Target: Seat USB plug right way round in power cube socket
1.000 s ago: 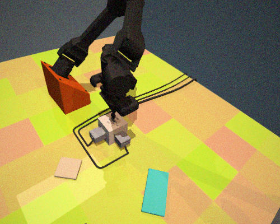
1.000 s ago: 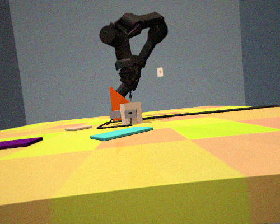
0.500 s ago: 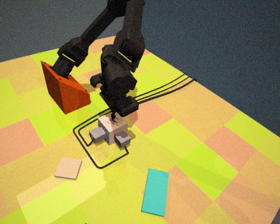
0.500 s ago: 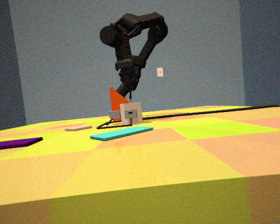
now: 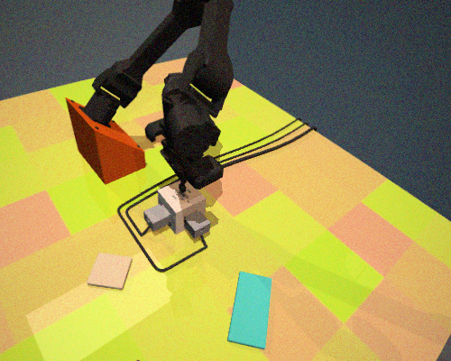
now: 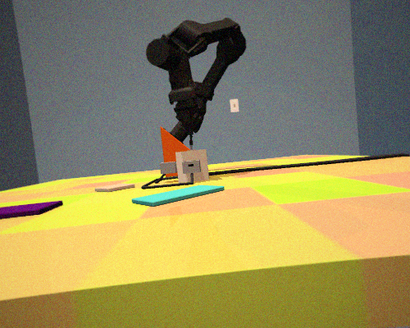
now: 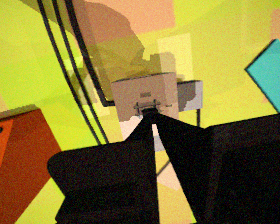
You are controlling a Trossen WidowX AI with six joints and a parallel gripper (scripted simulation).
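Right now my gripper tip is 20 mm above the USB plug. The rest, counted from my gripper tip: USB socket: 50 mm below; then beige tile: 10 mm ahead, 200 mm to the right, 110 mm below; then teal slab: 250 mm ahead, 60 mm to the right, 110 mm below.
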